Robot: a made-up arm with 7 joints.
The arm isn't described. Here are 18 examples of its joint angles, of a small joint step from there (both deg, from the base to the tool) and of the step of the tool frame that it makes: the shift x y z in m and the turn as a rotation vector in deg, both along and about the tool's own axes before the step.
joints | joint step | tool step
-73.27 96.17 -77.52 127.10 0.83 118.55 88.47 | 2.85 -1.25 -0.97 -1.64 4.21 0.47 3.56 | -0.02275 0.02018 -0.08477 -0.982 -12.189 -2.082
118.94 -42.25 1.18 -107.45 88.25 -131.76 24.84 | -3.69 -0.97 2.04 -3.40 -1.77 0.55 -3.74 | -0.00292 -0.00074 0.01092 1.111 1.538 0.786
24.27 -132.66 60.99 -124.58 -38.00 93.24 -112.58 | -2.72 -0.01 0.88 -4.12 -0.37 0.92 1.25 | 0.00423 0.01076 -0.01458 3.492 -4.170 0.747
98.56 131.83 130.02 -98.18 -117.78 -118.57 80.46 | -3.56 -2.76 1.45 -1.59 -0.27 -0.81 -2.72 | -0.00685 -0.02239 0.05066 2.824 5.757 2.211
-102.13 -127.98 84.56 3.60 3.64 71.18 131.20 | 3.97 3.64 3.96 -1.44 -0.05 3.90 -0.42 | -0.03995 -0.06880 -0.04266 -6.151 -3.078 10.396
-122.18 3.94 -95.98 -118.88 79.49 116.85 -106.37 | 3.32 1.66 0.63 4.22 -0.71 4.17 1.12 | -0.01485 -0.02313 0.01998 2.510 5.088 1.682
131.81 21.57 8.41 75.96 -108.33 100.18 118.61 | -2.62 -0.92 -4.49 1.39 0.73 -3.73 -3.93 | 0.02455 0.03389 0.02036 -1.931 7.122 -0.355
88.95 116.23 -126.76 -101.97 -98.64 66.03 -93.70 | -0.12 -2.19 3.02 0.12 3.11 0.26 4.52 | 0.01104 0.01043 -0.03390 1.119 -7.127 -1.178
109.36 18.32 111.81 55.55 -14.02 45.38 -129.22 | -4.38 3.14 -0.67 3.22 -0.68 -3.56 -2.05 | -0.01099 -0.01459 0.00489 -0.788 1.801 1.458
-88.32 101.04 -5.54 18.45 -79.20 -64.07 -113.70 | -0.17 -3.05 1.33 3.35 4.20 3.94 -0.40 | 0.00189 -0.01977 0.01461 3.514 1.952 2.744
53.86 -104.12 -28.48 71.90 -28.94 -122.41 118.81 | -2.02 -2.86 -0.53 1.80 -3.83 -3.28 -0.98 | 0.00261 0.00162 -0.02859 3.108 -4.551 -2.415
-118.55 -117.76 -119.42 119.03 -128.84 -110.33 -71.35 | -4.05 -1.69 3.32 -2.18 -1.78 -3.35 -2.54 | 0.01982 0.00353 0.02310 -6.407 4.904 3.264
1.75 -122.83 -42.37 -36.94 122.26 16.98 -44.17 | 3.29 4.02 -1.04 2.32 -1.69 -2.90 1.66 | -0.04862 -0.04716 0.00774 0.846 0.556 9.050
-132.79 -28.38 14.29 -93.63 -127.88 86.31 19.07 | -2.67 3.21 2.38 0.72 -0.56 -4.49 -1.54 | 0.01381 0.02954 0.06342 3.870 5.041 -1.068
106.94 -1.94 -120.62 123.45 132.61 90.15 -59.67 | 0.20 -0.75 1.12 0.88 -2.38 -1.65 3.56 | -0.01672 -0.00383 -0.00518 -1.199 -0.190 0.544
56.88 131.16 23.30 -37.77 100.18 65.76 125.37 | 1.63 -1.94 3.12 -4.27 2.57 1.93 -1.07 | -0.03193 -0.03741 -0.02490 0.700 -3.352 3.520
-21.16 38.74 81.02 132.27 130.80 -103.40 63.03 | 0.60 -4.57 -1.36 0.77 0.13 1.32 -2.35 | 0.00395 -0.01439 0.00758 3.821 1.538 2.659
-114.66 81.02 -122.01 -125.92 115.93 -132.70 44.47 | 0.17 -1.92 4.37 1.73 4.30 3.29 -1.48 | 0.00369 0.01065 0.03011 -1.512 4.984 -1.708
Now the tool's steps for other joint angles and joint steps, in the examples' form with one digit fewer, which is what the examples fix.
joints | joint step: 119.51 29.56 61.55 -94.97 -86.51 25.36 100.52 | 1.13 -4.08 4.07 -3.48 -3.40 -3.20 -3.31
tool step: 0.0008 0.0029 0.0230 2.95 2.26 -0.86
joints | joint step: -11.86 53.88 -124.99 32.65 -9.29 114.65 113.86 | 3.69 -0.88 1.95 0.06 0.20 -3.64 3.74
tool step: -0.0079 -0.0102 -0.0417 0.99 -5.73 0.86
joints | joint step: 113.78 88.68 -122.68 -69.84 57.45 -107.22 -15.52 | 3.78 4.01 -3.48 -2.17 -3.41 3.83 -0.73
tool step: 0.0081 0.0264 0.0111 0.22 2.78 -1.84
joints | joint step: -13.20 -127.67 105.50 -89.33 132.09 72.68 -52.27 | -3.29 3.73 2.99 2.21 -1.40 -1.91 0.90
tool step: -0.0443 -0.0641 0.0250 -2.76 4.40 9.04
